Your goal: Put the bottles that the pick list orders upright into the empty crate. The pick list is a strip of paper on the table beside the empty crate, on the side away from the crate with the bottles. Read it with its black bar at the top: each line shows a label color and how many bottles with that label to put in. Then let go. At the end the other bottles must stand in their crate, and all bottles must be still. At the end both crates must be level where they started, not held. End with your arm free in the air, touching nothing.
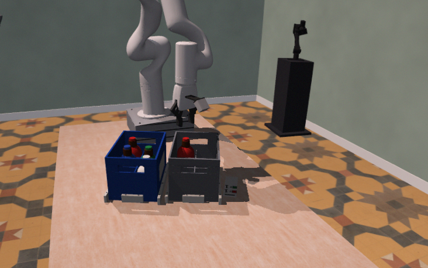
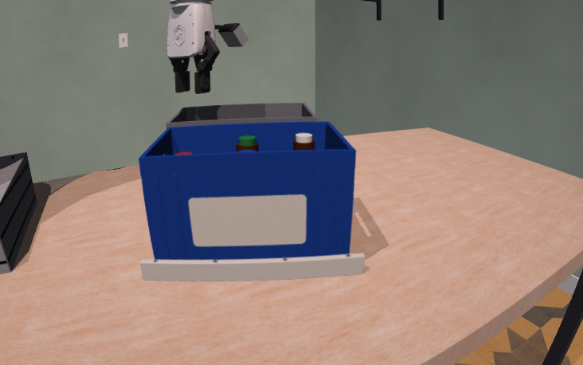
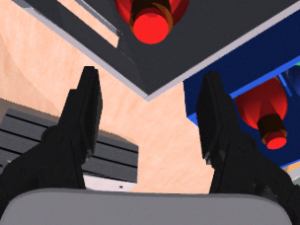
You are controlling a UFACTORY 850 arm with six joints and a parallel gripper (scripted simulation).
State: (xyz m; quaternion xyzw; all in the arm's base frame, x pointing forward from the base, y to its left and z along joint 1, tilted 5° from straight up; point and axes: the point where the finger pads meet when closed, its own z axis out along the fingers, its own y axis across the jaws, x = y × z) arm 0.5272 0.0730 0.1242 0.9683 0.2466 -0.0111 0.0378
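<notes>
Right now my hand is 6 cm short of the green bottle, 16 cm to the left of it and 15 cm above it. Round my hand: grey crate 10 cm ahead, 2 cm to the left, 16 cm below; blue crate 5 cm ahead, 20 cm to the right, 16 cm below; red-label bottle 15 cm below.
</notes>
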